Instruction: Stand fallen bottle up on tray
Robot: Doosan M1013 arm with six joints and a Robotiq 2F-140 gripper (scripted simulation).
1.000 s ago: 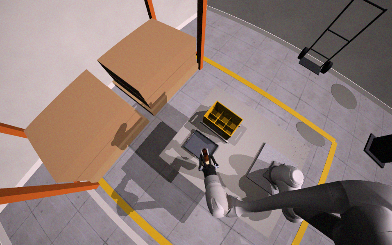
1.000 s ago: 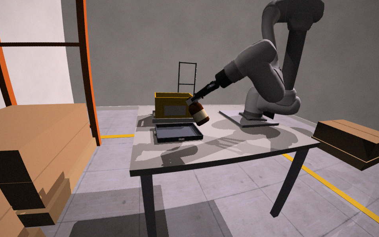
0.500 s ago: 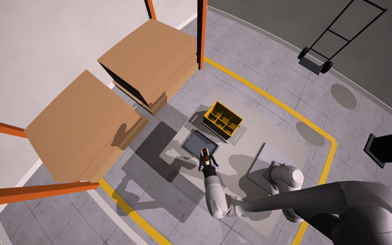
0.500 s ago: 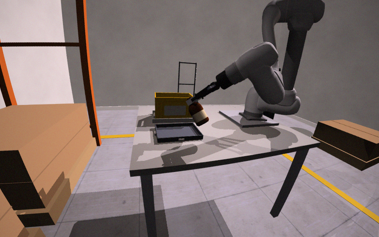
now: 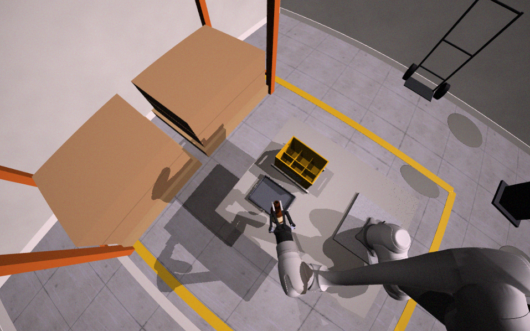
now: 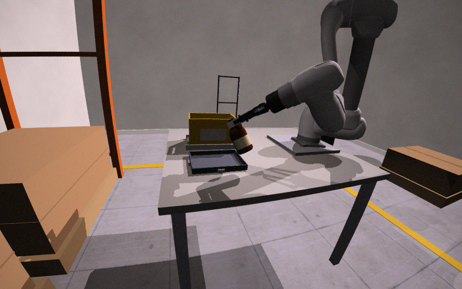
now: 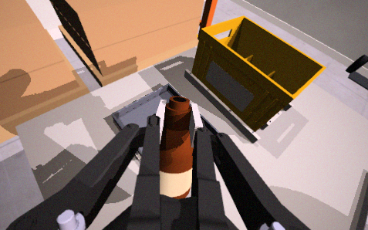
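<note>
My hand is 1 cm past the brown bottle, 1 cm to the right of it and 6 cm above it. Also, from my hand: dark grey tray: 8 cm ahead, 4 cm to the right, 20 cm below; then yellow crate: 11 cm ahead, 31 cm to the right, 13 cm below.
</note>
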